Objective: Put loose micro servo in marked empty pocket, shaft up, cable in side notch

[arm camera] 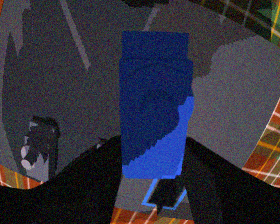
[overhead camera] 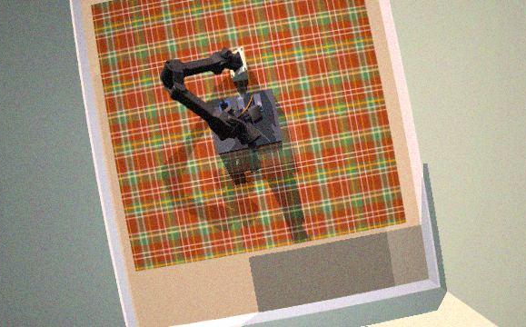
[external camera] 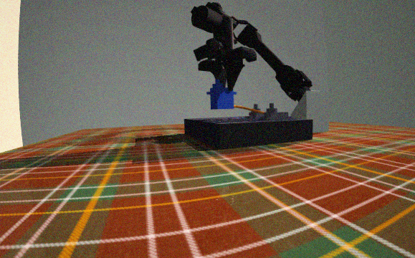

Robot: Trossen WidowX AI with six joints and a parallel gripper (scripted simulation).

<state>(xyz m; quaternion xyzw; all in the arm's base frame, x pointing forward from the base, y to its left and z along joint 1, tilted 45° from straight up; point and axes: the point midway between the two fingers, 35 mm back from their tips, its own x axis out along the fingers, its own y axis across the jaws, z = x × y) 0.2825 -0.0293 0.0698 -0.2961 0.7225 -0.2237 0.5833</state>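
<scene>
Right now my gripper tip is 10 cm above the dark grey robot deck, 2 cm to the right of it and 1 cm short of it.
</scene>
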